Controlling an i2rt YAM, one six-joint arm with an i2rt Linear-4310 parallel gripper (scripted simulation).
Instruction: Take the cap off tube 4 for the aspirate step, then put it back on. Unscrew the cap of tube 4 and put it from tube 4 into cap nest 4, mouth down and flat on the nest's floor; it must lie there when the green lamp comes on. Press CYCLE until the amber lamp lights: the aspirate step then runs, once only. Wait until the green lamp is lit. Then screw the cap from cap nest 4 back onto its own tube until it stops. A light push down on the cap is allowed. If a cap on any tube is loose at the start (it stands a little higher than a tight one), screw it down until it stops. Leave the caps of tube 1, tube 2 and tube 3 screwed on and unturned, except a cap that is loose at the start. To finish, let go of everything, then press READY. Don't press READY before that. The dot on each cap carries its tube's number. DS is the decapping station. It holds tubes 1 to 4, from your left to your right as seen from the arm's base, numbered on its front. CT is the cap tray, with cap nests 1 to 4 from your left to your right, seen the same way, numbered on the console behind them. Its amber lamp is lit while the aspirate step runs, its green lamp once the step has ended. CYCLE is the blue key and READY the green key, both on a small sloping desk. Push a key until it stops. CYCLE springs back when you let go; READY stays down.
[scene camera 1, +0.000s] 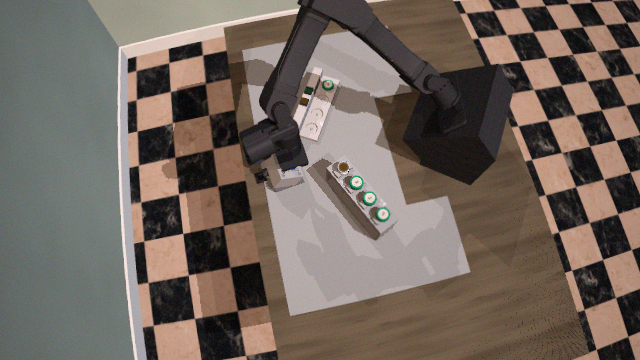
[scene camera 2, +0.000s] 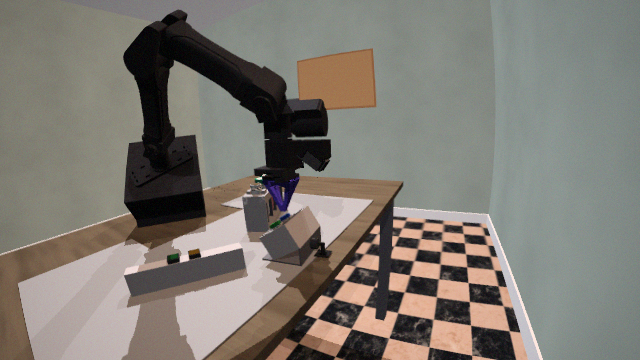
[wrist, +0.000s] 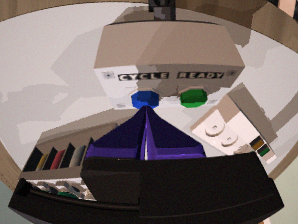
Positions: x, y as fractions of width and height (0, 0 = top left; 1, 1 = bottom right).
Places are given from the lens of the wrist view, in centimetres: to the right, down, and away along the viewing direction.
gripper (wrist: 0.49, 0.50): 0, 0, 13
sloping key desk (wrist: 0.56, 0.25): 2, -4, 10
